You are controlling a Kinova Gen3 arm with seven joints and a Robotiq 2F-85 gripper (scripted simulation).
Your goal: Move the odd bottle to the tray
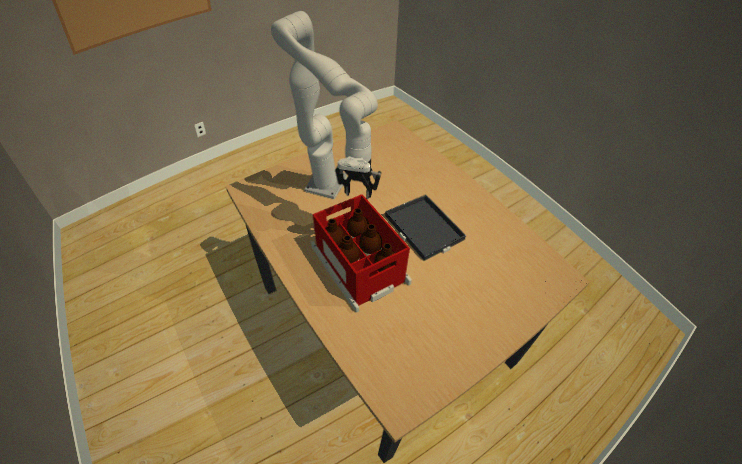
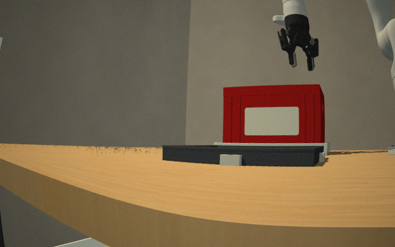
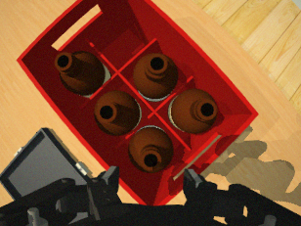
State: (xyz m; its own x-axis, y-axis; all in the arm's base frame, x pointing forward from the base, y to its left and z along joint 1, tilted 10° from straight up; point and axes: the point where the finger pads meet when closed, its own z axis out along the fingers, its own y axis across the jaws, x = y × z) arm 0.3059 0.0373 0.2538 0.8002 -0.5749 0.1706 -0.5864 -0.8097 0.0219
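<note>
The red crate is 90 mm ahead of my hand, 30 mm to the right of it and 160 mm below it. From my hand the other things lie so: dark grey tray: 20 mm ahead, 260 mm to the left, 230 mm below; glass bottle: 170 mm ahead, 30 mm to the left, 160 mm below.
</note>
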